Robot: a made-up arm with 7 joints. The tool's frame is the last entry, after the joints. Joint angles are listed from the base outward. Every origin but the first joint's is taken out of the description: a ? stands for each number. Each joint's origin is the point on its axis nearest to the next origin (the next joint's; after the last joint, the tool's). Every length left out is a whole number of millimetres.
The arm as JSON. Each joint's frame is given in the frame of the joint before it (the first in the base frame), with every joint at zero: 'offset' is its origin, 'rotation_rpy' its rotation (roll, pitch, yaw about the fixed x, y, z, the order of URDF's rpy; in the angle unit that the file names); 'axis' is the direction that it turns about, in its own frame. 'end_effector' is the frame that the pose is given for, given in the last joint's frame.
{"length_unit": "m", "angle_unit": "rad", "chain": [
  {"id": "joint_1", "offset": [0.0, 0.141, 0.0], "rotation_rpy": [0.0, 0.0, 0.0], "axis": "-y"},
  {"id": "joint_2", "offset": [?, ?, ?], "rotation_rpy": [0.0, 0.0, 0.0], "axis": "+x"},
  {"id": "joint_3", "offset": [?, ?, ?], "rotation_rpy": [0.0, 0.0, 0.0], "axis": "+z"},
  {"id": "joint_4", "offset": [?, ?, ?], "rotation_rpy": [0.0, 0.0, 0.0], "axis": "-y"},
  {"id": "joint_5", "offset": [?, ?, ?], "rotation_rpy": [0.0, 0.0, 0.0], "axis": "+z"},
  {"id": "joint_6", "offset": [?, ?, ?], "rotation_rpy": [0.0, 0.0, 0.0], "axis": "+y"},
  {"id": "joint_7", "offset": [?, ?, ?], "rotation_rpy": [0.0, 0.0, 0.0], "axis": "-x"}
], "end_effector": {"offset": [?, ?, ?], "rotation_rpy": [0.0, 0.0, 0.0]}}
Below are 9 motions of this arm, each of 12 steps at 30 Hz.
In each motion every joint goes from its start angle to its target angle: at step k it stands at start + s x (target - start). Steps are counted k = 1, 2, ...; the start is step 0. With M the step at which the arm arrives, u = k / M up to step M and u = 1 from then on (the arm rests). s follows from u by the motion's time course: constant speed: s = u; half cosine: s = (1 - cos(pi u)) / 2; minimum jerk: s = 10 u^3 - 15 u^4 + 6 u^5.
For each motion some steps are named. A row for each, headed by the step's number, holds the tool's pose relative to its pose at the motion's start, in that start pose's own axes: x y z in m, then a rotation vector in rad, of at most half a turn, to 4 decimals.
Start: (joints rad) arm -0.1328 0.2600 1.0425 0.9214 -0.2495 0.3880 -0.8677
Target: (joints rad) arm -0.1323 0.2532 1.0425 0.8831 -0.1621 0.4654 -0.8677
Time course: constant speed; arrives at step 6
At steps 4, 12:
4: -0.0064 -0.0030 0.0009 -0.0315 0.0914 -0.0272
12: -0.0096 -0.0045 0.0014 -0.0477 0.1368 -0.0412

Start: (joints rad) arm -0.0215 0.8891 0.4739 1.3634 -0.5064 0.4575 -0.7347
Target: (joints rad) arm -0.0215 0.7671 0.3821 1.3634 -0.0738 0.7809 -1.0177
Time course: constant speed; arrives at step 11
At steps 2, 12:
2: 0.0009 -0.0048 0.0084 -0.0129 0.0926 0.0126
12: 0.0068 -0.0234 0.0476 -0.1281 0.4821 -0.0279

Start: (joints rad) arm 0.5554 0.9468 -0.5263 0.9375 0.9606 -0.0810 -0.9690
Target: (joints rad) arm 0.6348 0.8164 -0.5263 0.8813 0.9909 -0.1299 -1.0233
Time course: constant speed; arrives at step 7
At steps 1, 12:
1: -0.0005 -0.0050 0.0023 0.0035 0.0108 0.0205
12: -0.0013 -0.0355 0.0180 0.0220 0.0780 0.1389

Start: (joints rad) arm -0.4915 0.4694 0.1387 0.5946 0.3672 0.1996 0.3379
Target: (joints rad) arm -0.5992 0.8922 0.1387 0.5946 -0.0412 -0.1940 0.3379
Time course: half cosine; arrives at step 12
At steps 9, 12:
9: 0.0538 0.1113 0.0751 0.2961 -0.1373 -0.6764
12: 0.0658 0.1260 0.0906 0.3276 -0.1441 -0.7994

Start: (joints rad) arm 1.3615 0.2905 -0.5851 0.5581 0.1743 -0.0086 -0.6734
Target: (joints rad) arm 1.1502 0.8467 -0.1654 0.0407 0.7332 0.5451 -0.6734
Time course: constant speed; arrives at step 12
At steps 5, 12:
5: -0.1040 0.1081 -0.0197 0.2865 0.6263 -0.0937
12: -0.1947 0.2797 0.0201 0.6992 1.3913 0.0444

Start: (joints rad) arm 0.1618 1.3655 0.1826 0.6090 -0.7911 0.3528 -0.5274
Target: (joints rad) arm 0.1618 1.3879 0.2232 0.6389 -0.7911 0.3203 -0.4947
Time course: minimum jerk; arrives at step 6
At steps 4, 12:
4: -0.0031 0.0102 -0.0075 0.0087 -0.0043 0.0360
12: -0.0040 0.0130 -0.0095 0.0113 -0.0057 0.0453

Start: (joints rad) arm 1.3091 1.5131 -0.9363 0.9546 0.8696 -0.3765 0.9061
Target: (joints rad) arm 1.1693 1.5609 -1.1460 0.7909 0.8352 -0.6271 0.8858
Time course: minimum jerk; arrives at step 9
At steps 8, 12:
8: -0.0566 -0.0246 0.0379 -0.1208 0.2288 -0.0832
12: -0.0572 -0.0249 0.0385 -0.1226 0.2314 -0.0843

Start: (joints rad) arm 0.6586 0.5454 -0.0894 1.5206 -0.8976 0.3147 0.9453
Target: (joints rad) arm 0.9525 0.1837 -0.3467 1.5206 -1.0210 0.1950 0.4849
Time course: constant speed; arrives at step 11
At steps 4, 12:
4: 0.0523 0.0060 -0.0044 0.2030 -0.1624 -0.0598
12: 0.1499 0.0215 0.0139 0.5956 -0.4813 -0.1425

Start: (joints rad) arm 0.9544 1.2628 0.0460 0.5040 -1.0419 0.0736 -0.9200
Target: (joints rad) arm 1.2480 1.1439 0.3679 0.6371 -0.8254 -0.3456 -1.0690
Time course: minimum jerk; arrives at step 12
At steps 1, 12:
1: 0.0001 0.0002 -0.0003 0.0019 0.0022 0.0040
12: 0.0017 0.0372 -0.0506 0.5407 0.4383 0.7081

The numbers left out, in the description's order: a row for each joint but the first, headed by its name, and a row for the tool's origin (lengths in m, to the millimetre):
joint_2: 0.0 0.0 0.0
joint_3: 0.0 0.0 -0.231
joint_4: 0.0 0.0 0.0
joint_5: 0.0 0.0 -0.221
joint_6: 0.0 0.0 0.0
joint_7: 0.0 0.0 0.0
tool: 0.0 0.0 0.0

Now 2 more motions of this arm.
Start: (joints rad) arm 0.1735 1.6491 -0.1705 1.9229 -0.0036 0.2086 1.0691
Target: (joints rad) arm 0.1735 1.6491 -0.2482 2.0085 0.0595 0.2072 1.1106
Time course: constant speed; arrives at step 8
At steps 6, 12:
6: 0.0139 -0.0089 -0.0085 -0.0995 -0.0797 -0.0305
12: 0.0185 -0.0121 -0.0110 -0.1332 -0.1064 -0.0403

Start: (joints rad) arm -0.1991 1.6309 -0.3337 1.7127 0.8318 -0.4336 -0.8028
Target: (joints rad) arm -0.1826 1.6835 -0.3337 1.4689 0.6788 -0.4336 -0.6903
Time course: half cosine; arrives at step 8
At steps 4, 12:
4: -0.0107 0.0249 -0.0122 -0.0101 -0.0307 -0.1565
12: -0.0186 0.0520 -0.0227 -0.0226 -0.0464 -0.3160

